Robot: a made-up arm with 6 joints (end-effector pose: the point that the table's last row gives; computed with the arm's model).
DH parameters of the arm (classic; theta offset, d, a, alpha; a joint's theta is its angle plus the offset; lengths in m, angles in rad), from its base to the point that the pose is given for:
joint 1: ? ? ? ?
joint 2: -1.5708 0 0.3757 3.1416
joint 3: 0 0 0 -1.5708
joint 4: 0 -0.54 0 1.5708
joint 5: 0 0.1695 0 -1.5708
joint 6: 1.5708 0 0 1.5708
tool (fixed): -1.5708 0 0 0
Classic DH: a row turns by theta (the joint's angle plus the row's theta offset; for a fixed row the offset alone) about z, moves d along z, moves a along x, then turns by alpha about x.
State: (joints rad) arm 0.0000 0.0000 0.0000 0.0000 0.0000 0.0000
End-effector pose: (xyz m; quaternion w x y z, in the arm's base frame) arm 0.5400 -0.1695 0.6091 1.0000 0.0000 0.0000 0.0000
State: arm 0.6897 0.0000 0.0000 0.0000 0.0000 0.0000
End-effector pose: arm 0.5244 0.2128 0.6091 0.9411 0.0000 0.0000 0.3381
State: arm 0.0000 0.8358 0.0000 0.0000 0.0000 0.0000
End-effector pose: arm 0.6408 -0.1695 0.0848 0.9139 0.0000 0.4058 0.0000
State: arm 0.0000 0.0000 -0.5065 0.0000 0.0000 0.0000
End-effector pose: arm 0.4722 -0.1695 0.3471 0.9681 0.0000 0.2506 0.0000
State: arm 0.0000 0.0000 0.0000 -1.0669 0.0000 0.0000
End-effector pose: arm 0.5400 -0.0818 0.4607 0.8611 0.5085 0.0000 0.0000
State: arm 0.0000 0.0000 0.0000 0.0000 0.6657 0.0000
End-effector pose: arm 0.5400 -0.1695 0.6091 0.9451 0.0000 -0.3267 0.0000
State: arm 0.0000 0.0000 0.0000 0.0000 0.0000 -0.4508
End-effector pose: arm 0.5400 -0.1695 0.6091 0.9747 0.2235 0.0000 0.0000
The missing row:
joint 1: 0 0.2334 0 -1.5708
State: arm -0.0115 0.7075 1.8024 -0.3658 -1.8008 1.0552
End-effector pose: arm 0.5436 -0.1645 0.9711 0.8103 -0.4441 0.2054 0.3224
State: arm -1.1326 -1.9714 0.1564 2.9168 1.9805 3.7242
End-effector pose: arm -0.1319 0.6709 0.5253 0.8282 -0.3352 0.0963 -0.4387
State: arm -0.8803 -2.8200 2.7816 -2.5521 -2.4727 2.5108
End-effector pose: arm 0.2623 -0.0962 -0.5364 0.7303 -0.0947 -0.6407 0.2174
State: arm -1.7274 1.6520 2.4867 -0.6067 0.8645 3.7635
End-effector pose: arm -0.2637 -0.7770 0.5382 0.4582 0.2791 -0.6708 0.5120
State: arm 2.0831 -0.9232 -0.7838 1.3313 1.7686 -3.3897
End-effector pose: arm -0.0690 0.2047 0.6981 0.3177 0.1989 -0.7001 -0.6077
